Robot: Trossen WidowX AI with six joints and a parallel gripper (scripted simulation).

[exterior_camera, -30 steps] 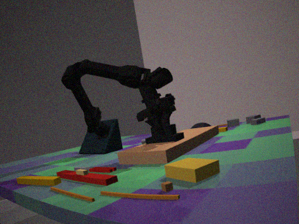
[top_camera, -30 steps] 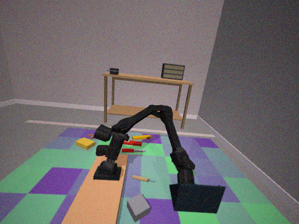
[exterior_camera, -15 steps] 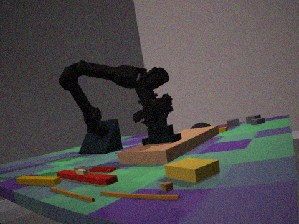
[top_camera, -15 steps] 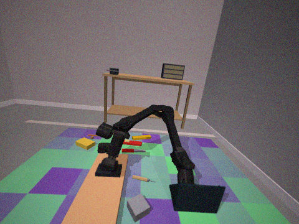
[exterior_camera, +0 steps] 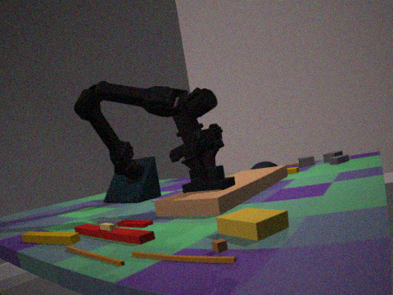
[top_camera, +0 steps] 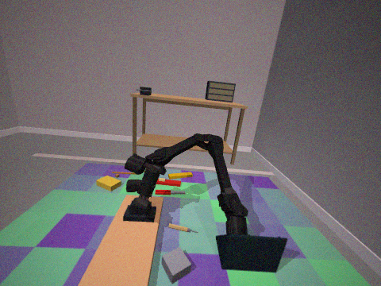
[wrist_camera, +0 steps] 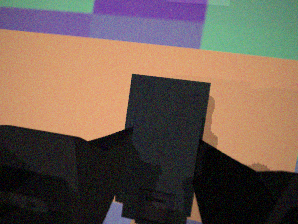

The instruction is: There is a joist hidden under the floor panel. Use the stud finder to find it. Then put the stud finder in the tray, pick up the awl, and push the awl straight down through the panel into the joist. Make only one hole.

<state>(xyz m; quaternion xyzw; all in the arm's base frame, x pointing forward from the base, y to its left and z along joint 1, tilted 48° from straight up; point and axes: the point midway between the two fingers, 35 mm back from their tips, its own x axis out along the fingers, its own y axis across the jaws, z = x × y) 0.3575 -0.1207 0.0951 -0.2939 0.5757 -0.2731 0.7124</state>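
My gripper tip is 20 cm past the awl, 6 cm above it and 4 cm to the right of it. Also, from my gripper tip: stud finder (2 cm behind, 2 cm above); yellow block (28 cm to the right, 21 cm ahead, 5 cm below).
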